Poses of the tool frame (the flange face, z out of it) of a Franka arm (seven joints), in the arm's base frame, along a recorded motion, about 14 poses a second.
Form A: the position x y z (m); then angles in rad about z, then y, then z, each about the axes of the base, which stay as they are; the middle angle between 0 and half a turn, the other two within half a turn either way.
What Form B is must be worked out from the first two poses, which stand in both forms.
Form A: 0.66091, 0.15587, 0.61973, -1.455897, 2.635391, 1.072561
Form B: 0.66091, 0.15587, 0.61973, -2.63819, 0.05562, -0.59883
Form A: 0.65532, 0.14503, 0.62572, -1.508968, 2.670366, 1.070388
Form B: 0.65532, 0.14503, 0.62572, -2.67114, 0.02805, -0.55551
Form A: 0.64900, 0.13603, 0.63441, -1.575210, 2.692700, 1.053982
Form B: 0.64900, 0.13603, 0.63441, -2.69270, -0.00192, -0.51284
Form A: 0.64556, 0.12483, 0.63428, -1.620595, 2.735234, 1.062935
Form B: 0.64556, 0.12483, 0.63428, -2.73568, -0.01968, -0.46211
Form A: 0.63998, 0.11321, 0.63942, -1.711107, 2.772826, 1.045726
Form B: 0.63998, 0.11321, 0.63942, -2.77613, -0.05043, -0.39408
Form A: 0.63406, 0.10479, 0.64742, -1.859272, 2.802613, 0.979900
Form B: 0.63406, 0.10479, 0.64742, -2.81563, -0.09474, -0.31801
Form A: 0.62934, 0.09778, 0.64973, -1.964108, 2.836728, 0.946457
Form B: 0.62934, 0.09778, 0.64973, -2.85874, -0.11529, -0.24746
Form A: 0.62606, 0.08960, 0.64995, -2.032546, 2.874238, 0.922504
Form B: 0.62606, 0.08960, 0.64995, -2.90111, -0.11797, -0.20081
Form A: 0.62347, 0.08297, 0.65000, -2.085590, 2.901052, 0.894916
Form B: 0.62347, 0.08297, 0.65000, -2.93125, -0.11756, -0.17351
